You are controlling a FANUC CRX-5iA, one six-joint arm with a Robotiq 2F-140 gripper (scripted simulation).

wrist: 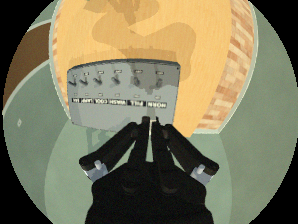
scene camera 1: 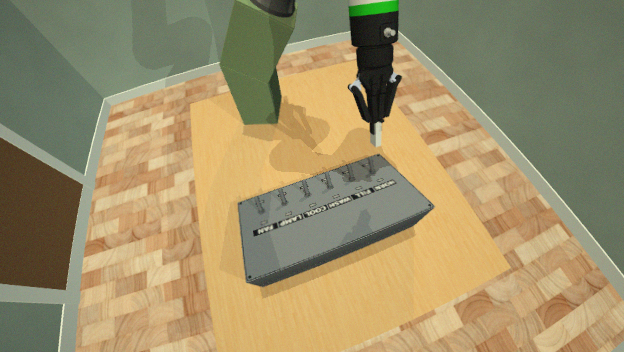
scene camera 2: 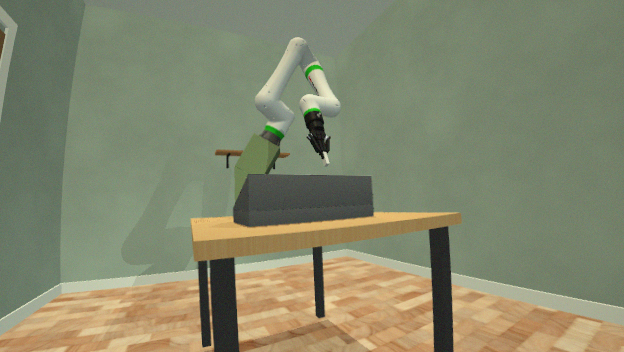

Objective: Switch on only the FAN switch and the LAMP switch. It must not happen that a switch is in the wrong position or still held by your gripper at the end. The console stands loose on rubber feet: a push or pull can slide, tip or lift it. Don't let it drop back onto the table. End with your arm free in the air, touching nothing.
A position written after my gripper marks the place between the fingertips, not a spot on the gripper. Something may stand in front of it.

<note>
I see my gripper (scene camera 1: 375,144) and a grey console (scene camera 1: 318,223).
The grey console shows as well in the wrist view (wrist: 103,105) and in scene camera 2 (scene camera 2: 265,199). My gripper shows as well in the wrist view (wrist: 150,113).
</note>
